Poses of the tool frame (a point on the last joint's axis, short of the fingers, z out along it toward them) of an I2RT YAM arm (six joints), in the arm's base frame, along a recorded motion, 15 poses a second.
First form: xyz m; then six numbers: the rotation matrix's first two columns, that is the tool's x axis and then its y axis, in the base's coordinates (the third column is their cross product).
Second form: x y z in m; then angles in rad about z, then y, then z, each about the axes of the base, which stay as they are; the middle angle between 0 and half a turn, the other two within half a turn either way. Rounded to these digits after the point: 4 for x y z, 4 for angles.
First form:
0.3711, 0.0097, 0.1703, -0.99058, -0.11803, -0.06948, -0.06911, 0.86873, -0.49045
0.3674, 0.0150, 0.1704, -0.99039, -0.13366, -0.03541, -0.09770, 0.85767, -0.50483
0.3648, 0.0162, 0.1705, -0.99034, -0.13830, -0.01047, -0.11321, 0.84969, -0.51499
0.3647, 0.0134, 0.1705, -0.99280, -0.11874, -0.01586, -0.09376, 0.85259, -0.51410
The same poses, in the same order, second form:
0.3711, 0.0097, 0.1703, -1.4301, 2.6234, -1.3298
0.3674, 0.0150, 0.1704, -1.5008, 2.6110, -1.3762
0.3648, 0.0162, 0.1705, -1.5505, 2.6005, -1.4146
0.3647, 0.0134, 0.1705, -1.5400, 2.6013, -1.4253

